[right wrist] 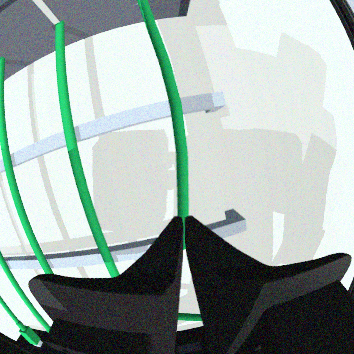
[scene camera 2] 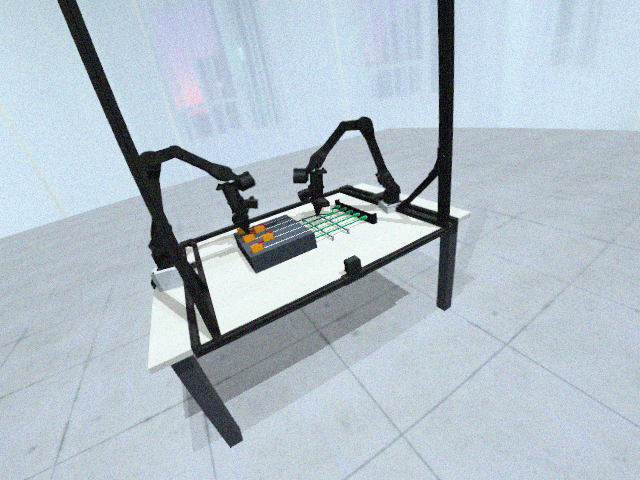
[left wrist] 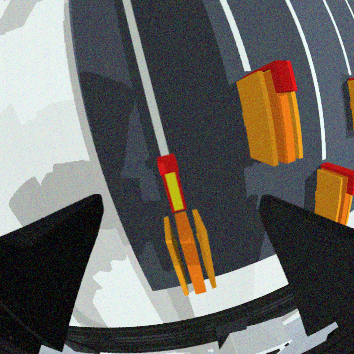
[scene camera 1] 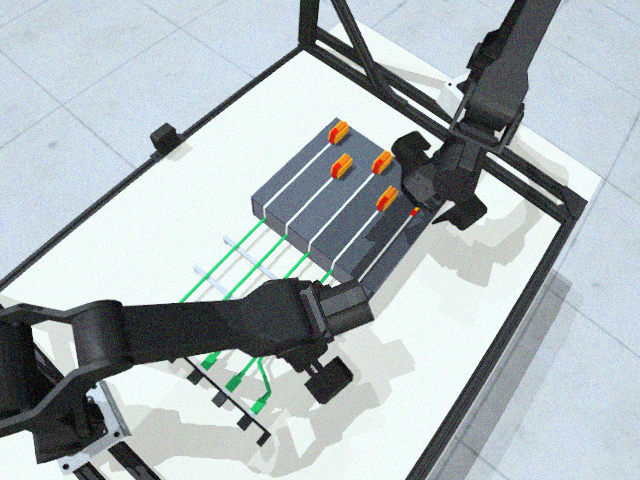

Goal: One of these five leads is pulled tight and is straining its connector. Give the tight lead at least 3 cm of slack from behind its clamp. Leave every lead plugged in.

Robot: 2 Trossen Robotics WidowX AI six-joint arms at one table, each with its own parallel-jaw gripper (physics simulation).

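Frame: origin at the left arm's base, x right, y ahead, z up, level; centimetres.
Where they show: left gripper, between the fingertips: (scene camera 2: 249,230) (left wrist: 184,203); right gripper, between the fingertips: (right wrist: 182,222) (scene camera 2: 317,215); left arm's base, origin of its link: (scene camera 2: 167,264); right arm's base, origin of its link: (scene camera 2: 392,201) (scene camera 1: 80,425).
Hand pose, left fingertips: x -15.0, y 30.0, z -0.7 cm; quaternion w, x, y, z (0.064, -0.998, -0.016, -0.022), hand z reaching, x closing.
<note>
Each offset is from my left fingertips to the top centre of the thing. "spot": to the spot under its first point.
My left gripper (left wrist: 184,203) (scene camera 2: 247,229) is open, its fingers standing wide on either side of the outermost orange clamp {spot: dy -0.6, dx +0.0, dz +1.4 cm} (left wrist: 186,227). That clamp shows a red end and a yellow patch, and its white lead {spot: dy +6.2, dx -2.2, dz -0.3 cm} (left wrist: 145,75) runs along the grey block (scene camera 1: 301,191) (scene camera 2: 286,255). My right gripper (right wrist: 182,222) (scene camera 2: 317,212) is shut on the outermost green lead {spot: dy +28.6, dx -8.9, dz -4.2 cm} (right wrist: 182,175), between the block and the black connector strip {spot: dy +51.5, dx +10.5, dz -4.2 cm} (scene camera 2: 373,218). In scene camera 1 the right arm hides its fingers. A green lead {spot: dy +39.1, dx -10.7, dz -4.2 cm} (scene camera 1: 267,382) bends sharply near its connector {spot: dy +42.0, dx -12.9, dz -3.9 cm} (scene camera 1: 258,405) at the strip.
Other orange clamps (scene camera 1: 338,132) (scene camera 1: 341,166) (scene camera 1: 382,162) (scene camera 1: 387,198) stand on the block; one {spot: dy +4.5, dx +3.0, dz +2.0 cm} (left wrist: 270,117) is close beside the left gripper's finger. Neighbouring green leads {spot: dy +24.9, dx -2.5, dz -4.3 cm} (right wrist: 65,100) run left of the right gripper. Pale rails {spot: dy +25.9, dx -5.9, dz -4.8 cm} (right wrist: 125,119) cross under the leads. A dark frame borders the table.
</note>
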